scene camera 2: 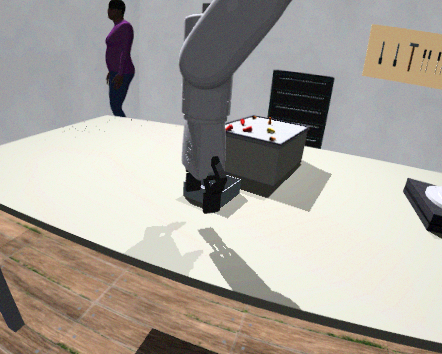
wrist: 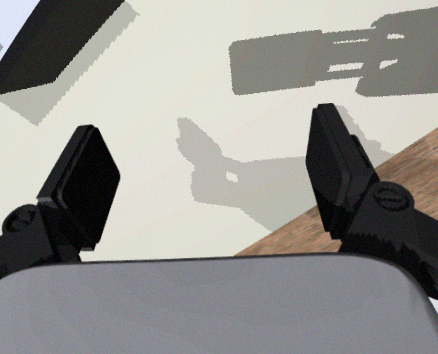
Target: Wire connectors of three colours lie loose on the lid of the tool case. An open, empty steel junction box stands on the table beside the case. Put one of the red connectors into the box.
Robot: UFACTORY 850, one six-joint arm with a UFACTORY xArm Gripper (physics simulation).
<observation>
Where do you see a tool case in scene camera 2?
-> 251, 155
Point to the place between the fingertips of my gripper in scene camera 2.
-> At 201, 200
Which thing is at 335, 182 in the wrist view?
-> My gripper.
</observation>
